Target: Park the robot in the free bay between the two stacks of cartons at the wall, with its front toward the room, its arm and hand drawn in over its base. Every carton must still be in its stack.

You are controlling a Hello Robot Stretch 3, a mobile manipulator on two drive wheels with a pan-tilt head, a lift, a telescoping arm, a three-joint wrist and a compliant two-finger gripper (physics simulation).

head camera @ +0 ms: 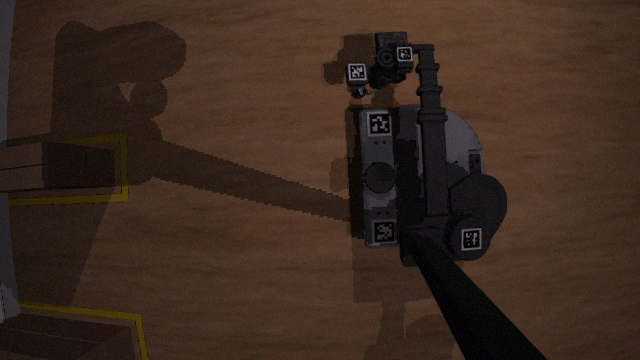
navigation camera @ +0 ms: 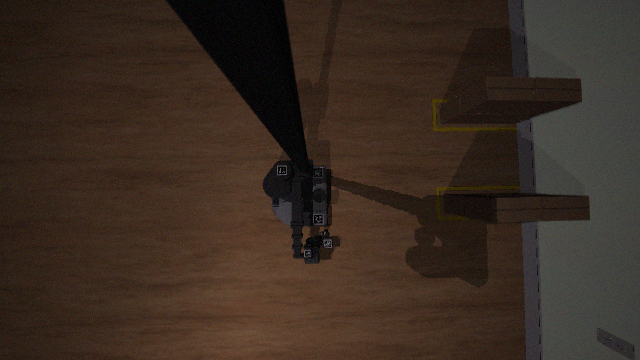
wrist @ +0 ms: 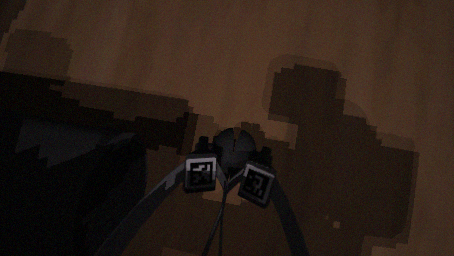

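Seen in the pictures: gripper, fingertip midpoint: (head camera: 355, 89) (navigation camera: 326, 233); robot's base, link origin: (head camera: 380, 177) (navigation camera: 317, 194).
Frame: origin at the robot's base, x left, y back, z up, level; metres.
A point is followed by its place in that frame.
My base (head camera: 380, 202) {x 0.059, y -0.006, z 0.160 m} (navigation camera: 320, 206) {x -0.060, y -0.012, z 0.160 m} stands on open floor away from the wall, its flat marked front edge facing the wall. The bay (head camera: 60, 250) (navigation camera: 475, 160) is the shadowed floor between two carton stacks. One stack (head camera: 80, 167) (navigation camera: 542, 207) stands upright, roughly level with my base; the other stack (head camera: 65, 340) {x 0.467, y -0.970, z 0.201 m} (navigation camera: 532, 90) {x 0.520, y -1.069, z 0.361 m} also stands upright, its lower part cut off in the head view. My arm (head camera: 434, 165) {x -0.020, y 0.100, z 0.372 m} (navigation camera: 297, 215) {x -0.077, y 0.101, z 0.373 m} reaches out past the base's side. My gripper (head camera: 358, 92) {x -0.244, y -0.055, z 0.022 m} (navigation camera: 325, 233) {x -0.244, y -0.055, z 0.022 m} (wrist: 234, 147) {x -0.244, y -0.055, z 0.022 m} hangs beyond that side, fingertips together, holding nothing.
Yellow floor lines (head camera: 70, 201) (navigation camera: 475, 130) edge the stacks. The pale wall (navigation camera: 575, 280) {x -0.477, y -1.398, z 0.260 m} rises behind them, with a grey skirting strip (navigation camera: 533, 310) {x -0.764, y -1.386, z 0.055 m} at its foot. My dark mast (head camera: 470, 300) {x 0.116, y 0.062, z 0.864 m} (navigation camera: 260, 65) {x 0.116, y 0.059, z 1.157 m} crosses both body views. Long shadows lie on the floor.
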